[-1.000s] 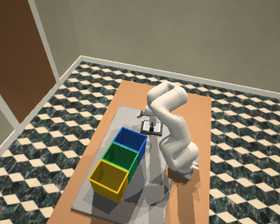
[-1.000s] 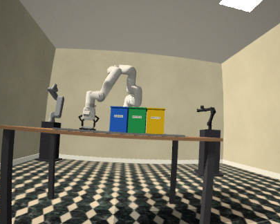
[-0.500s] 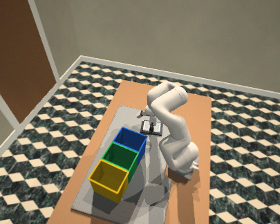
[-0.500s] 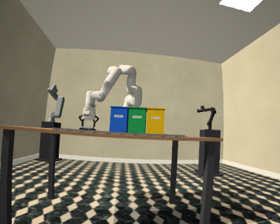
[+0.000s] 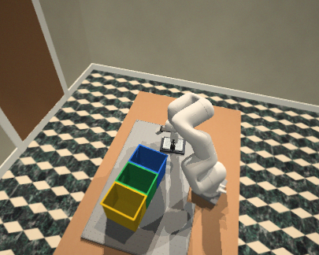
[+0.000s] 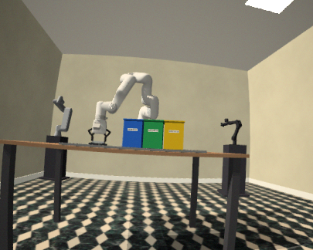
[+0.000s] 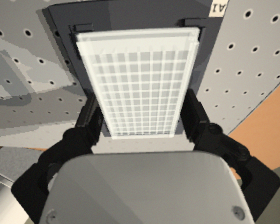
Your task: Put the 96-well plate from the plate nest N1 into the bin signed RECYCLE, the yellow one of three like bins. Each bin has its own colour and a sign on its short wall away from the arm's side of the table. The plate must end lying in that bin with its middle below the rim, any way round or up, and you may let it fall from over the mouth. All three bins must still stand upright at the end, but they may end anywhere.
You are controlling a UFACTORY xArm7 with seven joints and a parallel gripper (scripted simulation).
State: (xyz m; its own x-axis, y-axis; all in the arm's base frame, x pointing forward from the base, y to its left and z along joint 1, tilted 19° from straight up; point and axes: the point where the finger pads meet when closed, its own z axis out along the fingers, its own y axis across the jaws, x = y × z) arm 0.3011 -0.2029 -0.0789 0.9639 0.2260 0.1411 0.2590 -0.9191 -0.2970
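Now: the white 96-well plate 1 cm below my hand. From my hand the other things lie so: blue bin 27 cm to the left, 6 cm above, 5 cm ahead; dark plate nest 2 cm below; green bin 40 cm to the left, 6 cm above, 5 cm ahead.
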